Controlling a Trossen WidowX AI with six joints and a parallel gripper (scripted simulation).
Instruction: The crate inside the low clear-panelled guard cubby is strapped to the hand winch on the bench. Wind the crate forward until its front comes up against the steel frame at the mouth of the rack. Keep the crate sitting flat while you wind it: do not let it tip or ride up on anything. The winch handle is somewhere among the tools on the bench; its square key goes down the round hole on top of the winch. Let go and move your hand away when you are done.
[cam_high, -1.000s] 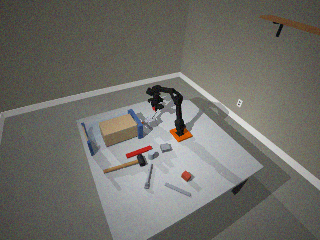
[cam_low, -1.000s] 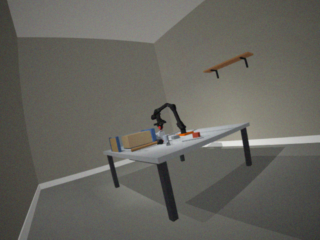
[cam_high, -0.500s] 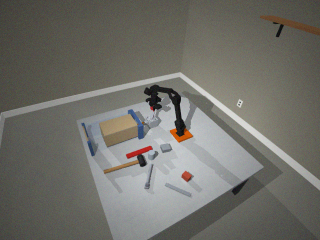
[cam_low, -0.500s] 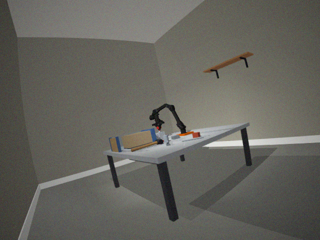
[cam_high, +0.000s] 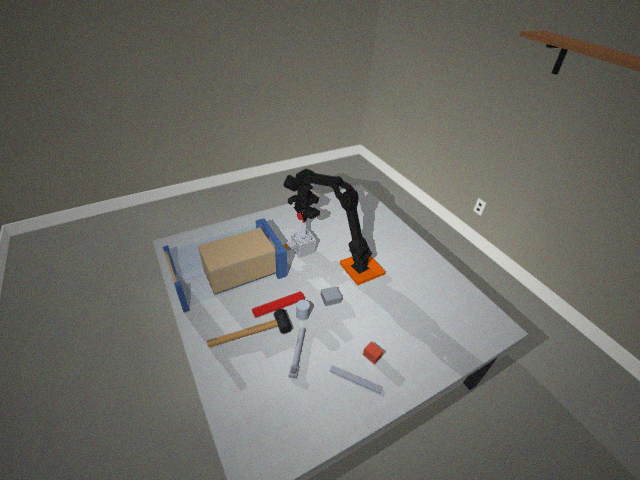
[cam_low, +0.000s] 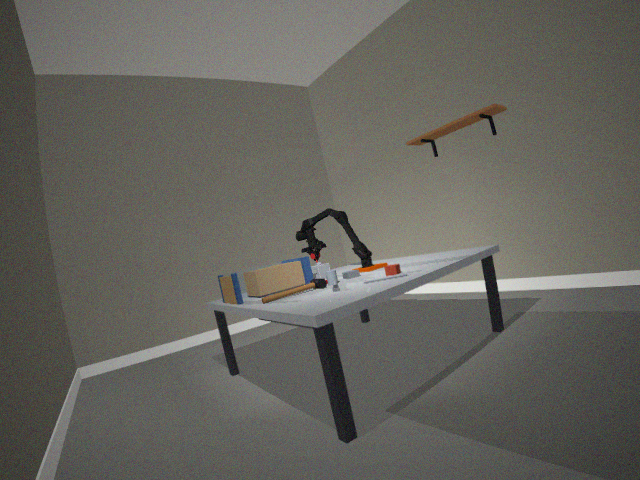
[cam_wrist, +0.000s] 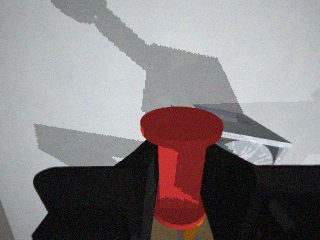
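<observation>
The grey crank arm is 20 mm ahead of my gripper tip, 30 mm to the left of it and 10 mm below it. The rest, counted from my gripper tip: red knob: 20 mm above; grey winch: 40 mm ahead, 80 mm to the left, 80 mm below; grey block: 130 mm ahead, 410 mm to the left, 100 mm below.
</observation>
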